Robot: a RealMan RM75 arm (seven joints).
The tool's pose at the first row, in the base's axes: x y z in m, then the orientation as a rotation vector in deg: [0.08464, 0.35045, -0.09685, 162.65, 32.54, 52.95]
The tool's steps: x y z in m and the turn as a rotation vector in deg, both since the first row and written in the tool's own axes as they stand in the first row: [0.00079, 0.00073, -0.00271, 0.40, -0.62, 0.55]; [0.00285, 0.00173, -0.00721, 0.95, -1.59, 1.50]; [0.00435, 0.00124, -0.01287, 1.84, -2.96, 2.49]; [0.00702, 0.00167, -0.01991, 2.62, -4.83, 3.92]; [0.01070, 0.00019, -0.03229, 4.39, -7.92, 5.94]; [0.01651, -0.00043, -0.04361, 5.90, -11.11, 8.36]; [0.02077, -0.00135, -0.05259, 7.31, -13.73, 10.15]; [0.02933, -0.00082, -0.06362, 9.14, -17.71, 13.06]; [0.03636, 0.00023, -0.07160, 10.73, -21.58, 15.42]
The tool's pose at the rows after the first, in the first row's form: [0.08387, 0.35003, -0.09407, 163.49, 31.97, 52.12]; [0.08309, 0.34980, -0.08909, 164.76, 30.89, 50.81]; [0.08074, 0.35073, -0.08378, 166.46, 29.91, 48.88]; [0.07874, 0.35122, -0.07652, 168.37, 28.17, 46.24]; [0.07377, 0.35376, -0.06479, 171.67, 26.00, 41.69]; [0.07127, 0.35634, -0.05256, -174.55, -22.99, -36.88]; [0.06890, 0.35865, -0.04315, -174.34, -20.54, -32.33]; [0.06899, 0.36121, -0.02941, -173.98, -16.48, -25.63]; [0.06989, 0.36277, -0.01888, -173.58, -13.18, -19.27]
